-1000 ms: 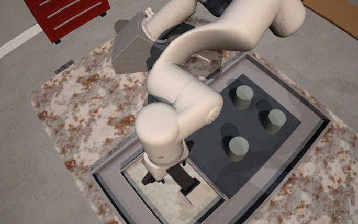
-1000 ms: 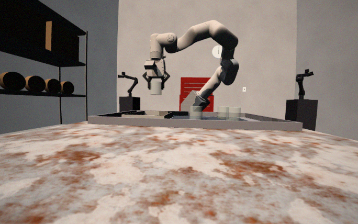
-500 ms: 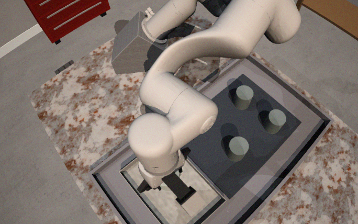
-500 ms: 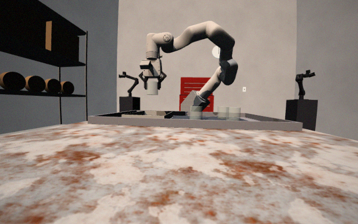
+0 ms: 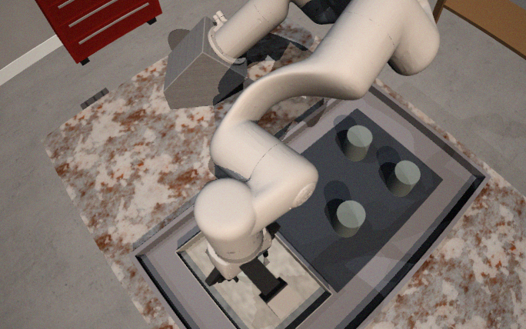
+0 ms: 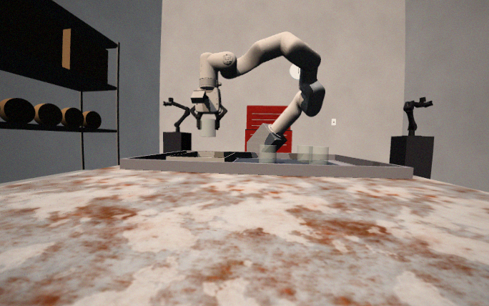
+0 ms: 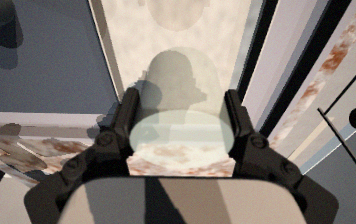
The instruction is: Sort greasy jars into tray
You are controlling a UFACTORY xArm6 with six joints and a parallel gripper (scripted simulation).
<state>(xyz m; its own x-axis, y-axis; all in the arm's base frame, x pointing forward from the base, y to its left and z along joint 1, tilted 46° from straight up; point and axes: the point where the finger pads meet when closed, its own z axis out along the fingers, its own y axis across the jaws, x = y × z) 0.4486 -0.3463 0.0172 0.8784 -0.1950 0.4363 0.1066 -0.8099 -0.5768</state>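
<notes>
Now: the tray 140 mm below my hand. From my hand the other things lie so: dark drying mat: 320 mm to the left, 140 mm below, 40 mm behind.
</notes>
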